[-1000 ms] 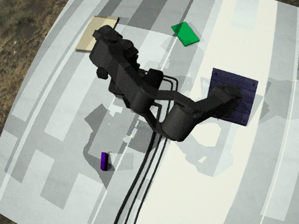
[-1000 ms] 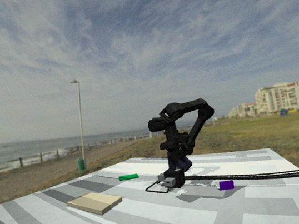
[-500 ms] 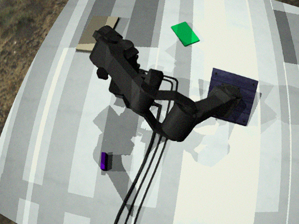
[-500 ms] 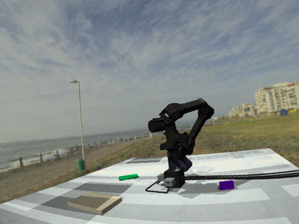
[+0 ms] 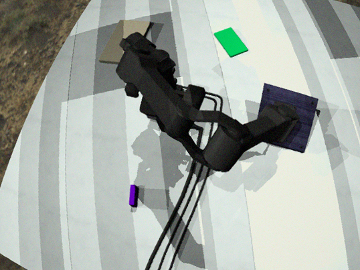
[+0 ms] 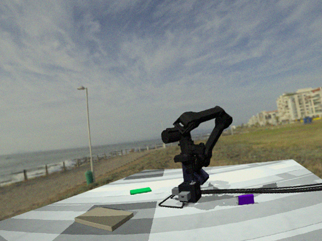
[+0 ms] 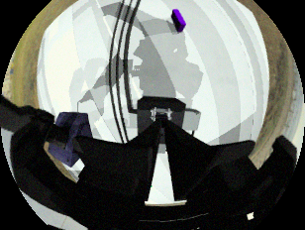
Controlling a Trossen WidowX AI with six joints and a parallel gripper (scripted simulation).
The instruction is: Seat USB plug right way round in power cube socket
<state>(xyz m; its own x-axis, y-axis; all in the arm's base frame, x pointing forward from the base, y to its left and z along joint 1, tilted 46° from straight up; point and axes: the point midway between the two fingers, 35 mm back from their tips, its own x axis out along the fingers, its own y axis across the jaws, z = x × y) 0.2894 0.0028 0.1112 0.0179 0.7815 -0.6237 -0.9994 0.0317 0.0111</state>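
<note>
Right now the USB plug is 20 mm below my gripper tip. From my gripper tip the other things lie so: green card (80 mm behind, 350 mm to the right, 110 mm below); then purple block (40 mm ahead, 220 mm to the left, 100 mm below); then tan slab (290 mm ahead, 280 mm to the right, 110 mm below).
</note>
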